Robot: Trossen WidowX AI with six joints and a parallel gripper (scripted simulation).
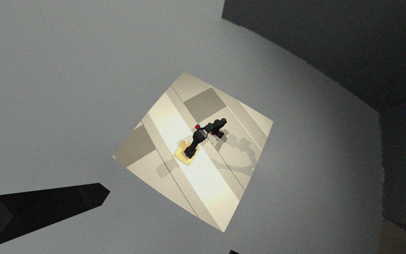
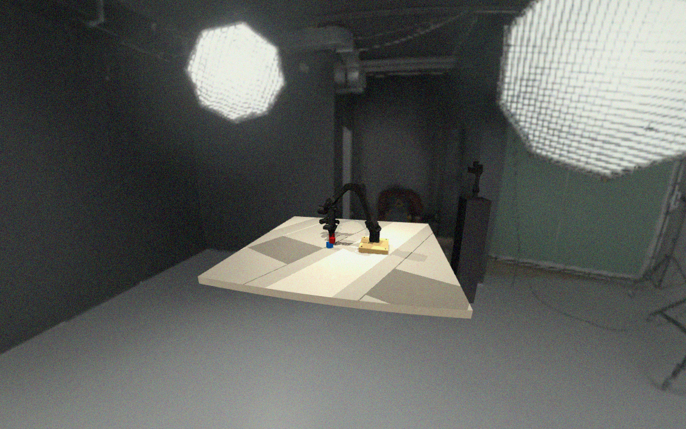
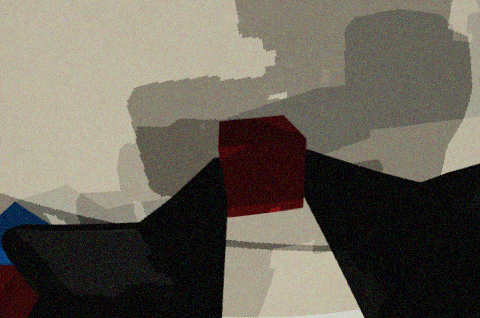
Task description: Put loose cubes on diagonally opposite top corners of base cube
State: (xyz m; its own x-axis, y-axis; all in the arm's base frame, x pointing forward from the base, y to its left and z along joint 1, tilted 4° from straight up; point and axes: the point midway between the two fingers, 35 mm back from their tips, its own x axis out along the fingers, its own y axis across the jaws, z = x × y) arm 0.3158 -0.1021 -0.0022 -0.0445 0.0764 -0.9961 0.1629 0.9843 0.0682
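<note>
My gripper tip is 20 mm past the blue base cube and 170 mm to the right of it.
</note>
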